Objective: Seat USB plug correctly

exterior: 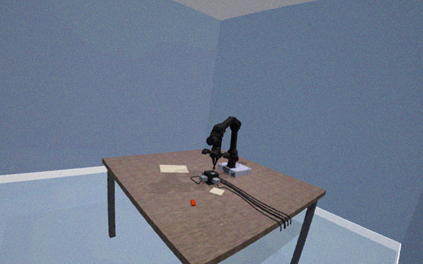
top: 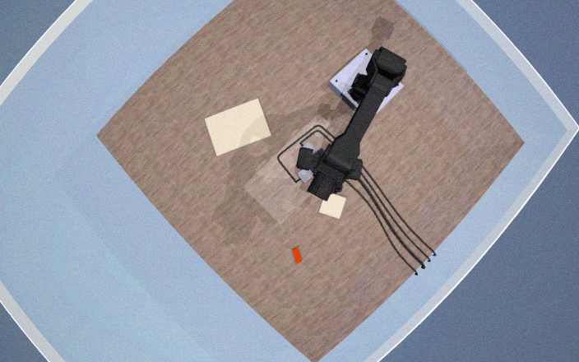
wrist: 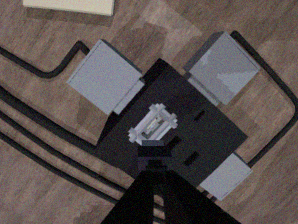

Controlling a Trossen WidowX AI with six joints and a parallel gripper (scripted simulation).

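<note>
Right now my gripper tip is 70 mm above the grey-framed USB socket. From my gripper tip the other things lie so: cream pad 130 mm to the left, 130 mm below, 60 mm ahead; then cream sheet 320 mm to the right, 130 mm below, 130 mm ahead; then orange block 280 mm ahead, 180 mm to the left, 130 mm below.
</note>
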